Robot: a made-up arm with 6 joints. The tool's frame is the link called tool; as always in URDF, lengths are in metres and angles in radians.
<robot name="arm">
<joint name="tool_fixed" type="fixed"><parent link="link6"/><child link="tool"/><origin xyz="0 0 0" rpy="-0.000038 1.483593 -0.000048"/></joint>
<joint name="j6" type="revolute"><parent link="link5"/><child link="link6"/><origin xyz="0.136 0 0.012" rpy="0 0 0"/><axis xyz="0.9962 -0.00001 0.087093"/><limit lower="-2.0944" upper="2.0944"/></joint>
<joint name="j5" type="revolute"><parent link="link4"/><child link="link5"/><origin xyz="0 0 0" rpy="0 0 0"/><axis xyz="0.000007 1 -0.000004"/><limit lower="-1.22" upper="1.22"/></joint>
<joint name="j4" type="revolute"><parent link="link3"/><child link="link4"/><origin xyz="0.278 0 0.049" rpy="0 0 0"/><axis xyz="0.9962 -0.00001 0.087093"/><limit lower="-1.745" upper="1.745"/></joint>
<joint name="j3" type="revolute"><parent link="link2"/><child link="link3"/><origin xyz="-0.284 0 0.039" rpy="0 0 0"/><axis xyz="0.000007 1 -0.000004"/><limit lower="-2.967" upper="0"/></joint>
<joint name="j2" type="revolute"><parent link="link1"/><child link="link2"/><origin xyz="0 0 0" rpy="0 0 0"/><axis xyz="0.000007 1 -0.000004"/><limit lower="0" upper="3.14"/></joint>
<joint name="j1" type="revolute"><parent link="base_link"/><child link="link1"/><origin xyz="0 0 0.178" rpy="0 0 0"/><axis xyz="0 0 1"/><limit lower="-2.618" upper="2.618"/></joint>
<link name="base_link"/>
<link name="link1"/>
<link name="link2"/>
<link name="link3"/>
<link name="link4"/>
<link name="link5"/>
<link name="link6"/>
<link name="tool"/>
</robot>
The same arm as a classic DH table. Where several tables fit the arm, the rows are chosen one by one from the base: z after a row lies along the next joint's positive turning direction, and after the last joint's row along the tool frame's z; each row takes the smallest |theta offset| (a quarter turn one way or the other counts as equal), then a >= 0, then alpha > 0; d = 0 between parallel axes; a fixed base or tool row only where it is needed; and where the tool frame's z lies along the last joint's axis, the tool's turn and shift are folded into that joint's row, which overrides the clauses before.
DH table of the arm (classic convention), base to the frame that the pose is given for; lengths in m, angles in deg. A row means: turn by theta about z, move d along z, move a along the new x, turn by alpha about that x. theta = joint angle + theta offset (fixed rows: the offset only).
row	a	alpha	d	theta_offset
j1	0.0000	-90.00	0.1780	0.00
j2	-0.2867	0.00	0.0000	7.82
j3	-0.0246	90.00	0.0000	77.18
j4	0.0000	-90.00	0.2812	0.00
j5	-0.0001	90.00	0.0000	0.00
j6	0.0000	0.00	0.1365	0.00
Joint limits (deg, base to tool): -150.00..150.00 0.00..179.91 -170.00..0.00 -99.98..99.98 -69.90..69.90 -120.00..120.00

